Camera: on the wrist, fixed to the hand. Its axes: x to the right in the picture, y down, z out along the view.
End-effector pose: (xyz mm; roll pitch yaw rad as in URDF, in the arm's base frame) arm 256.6 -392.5 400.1 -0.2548 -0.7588 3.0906
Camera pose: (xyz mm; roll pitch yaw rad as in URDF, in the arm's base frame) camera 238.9 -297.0 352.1 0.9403 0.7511 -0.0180
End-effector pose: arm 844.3 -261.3 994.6 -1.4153 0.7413 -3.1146
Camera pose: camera 809.4 -178.4 1054.9 2.0755 -0.7664 0.0309
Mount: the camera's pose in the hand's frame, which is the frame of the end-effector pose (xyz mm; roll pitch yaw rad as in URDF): -16.7 -78.7 -72.5 0.6629 -0.0011 -3.1164
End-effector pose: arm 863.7 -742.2 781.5 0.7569 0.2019 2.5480
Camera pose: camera 899.2 -757.2 680.3 -0.0977 -0.1854 -0.5742
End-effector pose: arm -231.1 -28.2 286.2 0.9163 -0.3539 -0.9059
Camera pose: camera -210.4 -39.0 180.4 -0.2472 0.3732 2.2531
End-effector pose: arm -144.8 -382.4 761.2 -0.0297 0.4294 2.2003
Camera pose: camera -53.3 -370.7 704.4 0.6811 -0.4311 -0.9136
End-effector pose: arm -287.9 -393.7 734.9 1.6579 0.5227 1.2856
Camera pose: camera -378.0 -419.9 680.8 -0.9944 -0.4975 -1.8572
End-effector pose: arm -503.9 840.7 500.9 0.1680 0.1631 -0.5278
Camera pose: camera -563.0 799.4 420.1 0.4908 -0.1599 2.6391
